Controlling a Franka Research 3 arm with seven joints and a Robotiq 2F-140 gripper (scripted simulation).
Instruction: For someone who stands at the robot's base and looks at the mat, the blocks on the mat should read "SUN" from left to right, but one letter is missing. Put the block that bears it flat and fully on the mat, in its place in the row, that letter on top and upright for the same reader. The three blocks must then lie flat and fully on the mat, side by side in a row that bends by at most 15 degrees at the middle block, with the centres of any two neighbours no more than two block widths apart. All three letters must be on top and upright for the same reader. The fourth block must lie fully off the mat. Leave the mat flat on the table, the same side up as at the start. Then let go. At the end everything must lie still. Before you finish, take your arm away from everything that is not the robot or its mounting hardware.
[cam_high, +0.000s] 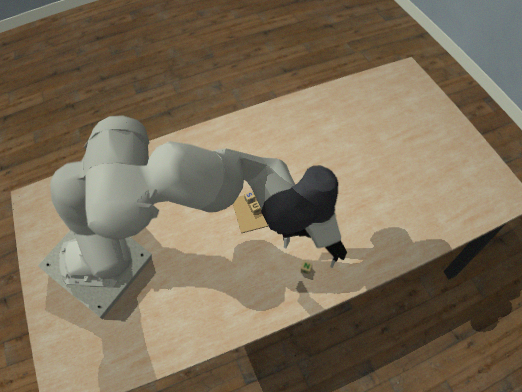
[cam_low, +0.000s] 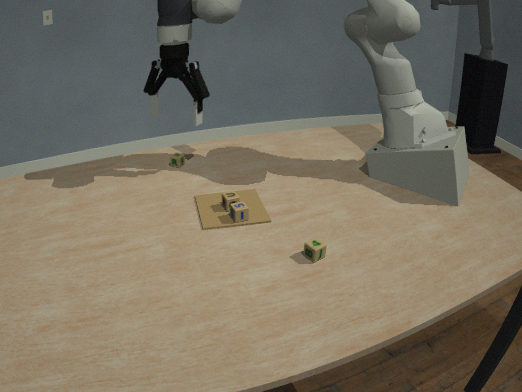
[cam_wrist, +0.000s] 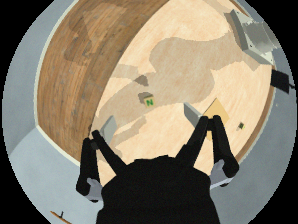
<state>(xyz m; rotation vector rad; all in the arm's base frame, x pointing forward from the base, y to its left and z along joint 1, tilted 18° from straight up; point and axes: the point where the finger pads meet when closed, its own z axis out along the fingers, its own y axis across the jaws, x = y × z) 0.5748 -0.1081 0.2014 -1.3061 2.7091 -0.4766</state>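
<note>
The N block lies 120 mm below my hand. Round my hand: U block (260 mm to the left, 120 mm below, 110 mm behind); then mat (260 mm to the left, 130 mm below, 110 mm behind).
</note>
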